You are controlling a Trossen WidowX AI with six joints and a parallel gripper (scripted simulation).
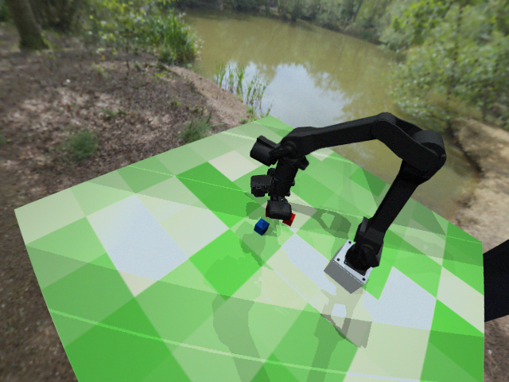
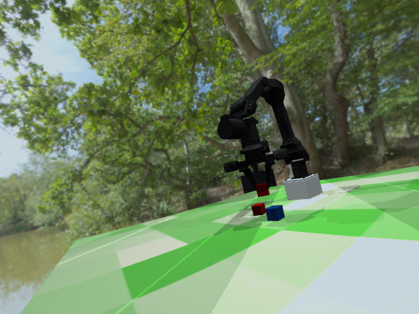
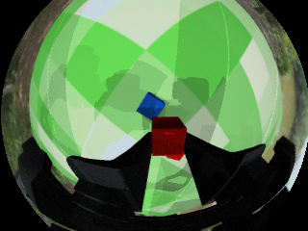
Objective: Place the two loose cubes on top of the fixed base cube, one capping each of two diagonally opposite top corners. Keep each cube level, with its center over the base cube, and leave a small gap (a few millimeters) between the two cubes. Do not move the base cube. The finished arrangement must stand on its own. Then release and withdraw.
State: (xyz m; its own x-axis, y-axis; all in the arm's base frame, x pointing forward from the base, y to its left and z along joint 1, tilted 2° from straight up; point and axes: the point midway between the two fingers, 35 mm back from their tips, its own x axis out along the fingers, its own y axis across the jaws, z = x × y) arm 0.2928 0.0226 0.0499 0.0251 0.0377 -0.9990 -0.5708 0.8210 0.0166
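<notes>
Right now my gripper tip is 70 mm above the blue base cube and 30 mm to the right of it. The rest, counted from my gripper tip: red cube: right at my gripper tip.
</notes>
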